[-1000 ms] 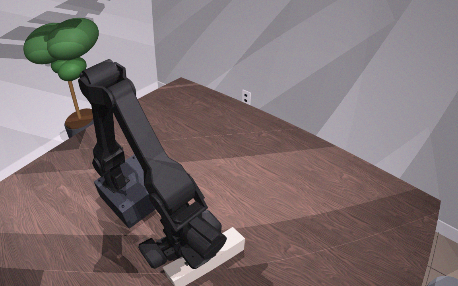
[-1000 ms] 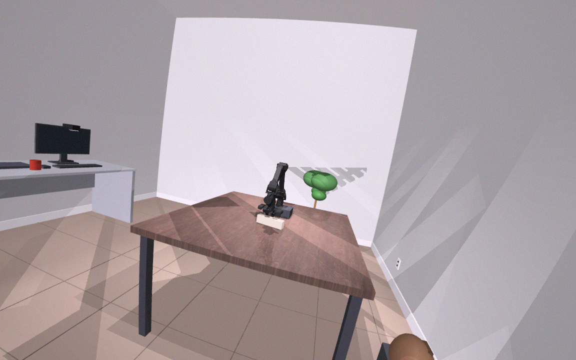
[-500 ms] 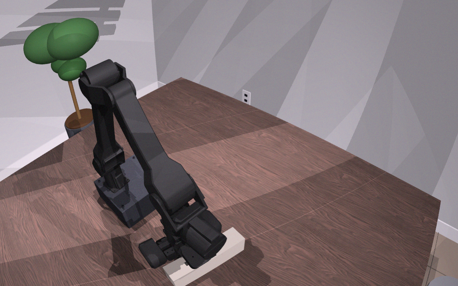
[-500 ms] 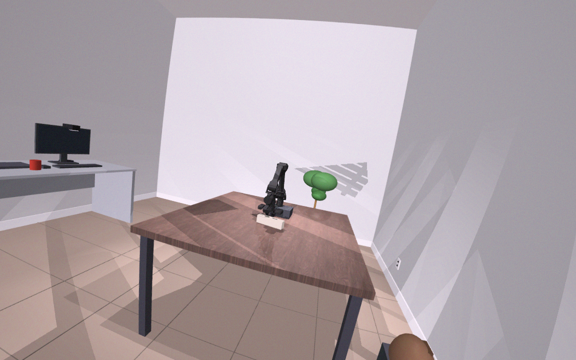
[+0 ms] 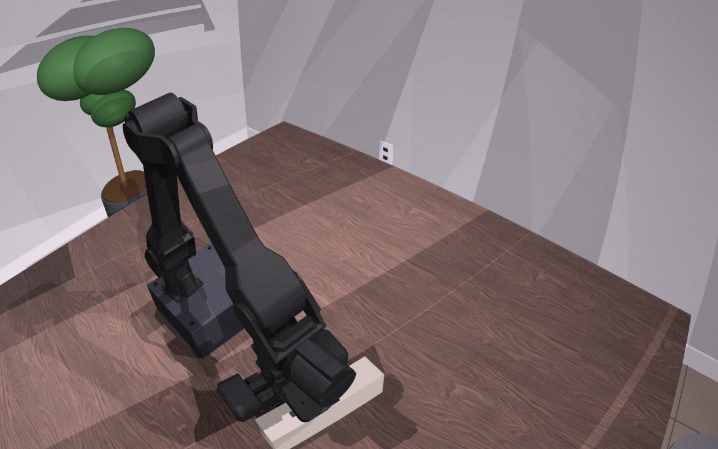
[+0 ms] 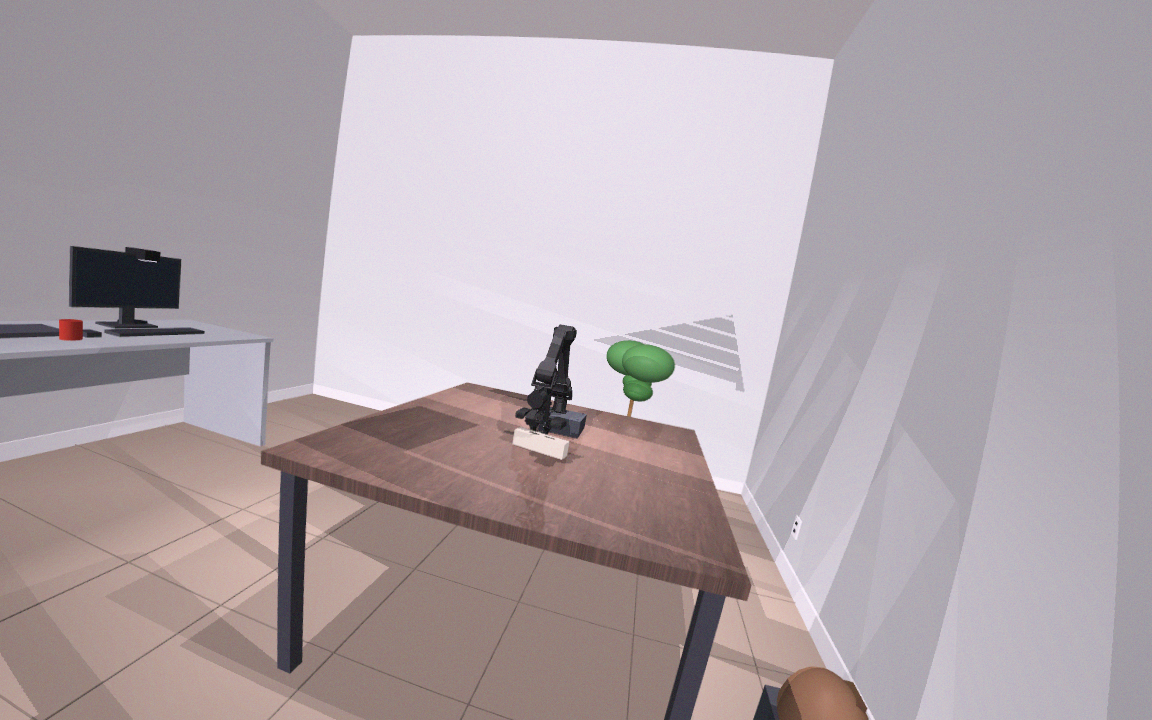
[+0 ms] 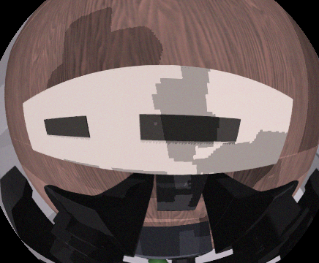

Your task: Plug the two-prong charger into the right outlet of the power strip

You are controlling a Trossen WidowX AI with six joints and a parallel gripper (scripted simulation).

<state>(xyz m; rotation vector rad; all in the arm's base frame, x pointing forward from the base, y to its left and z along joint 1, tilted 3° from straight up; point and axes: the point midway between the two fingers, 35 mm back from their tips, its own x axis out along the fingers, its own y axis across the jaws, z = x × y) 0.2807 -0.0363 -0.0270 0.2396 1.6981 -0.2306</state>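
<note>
The two-prong charger is 10 mm ahead of my gripper tip and 10 mm above it.
</note>
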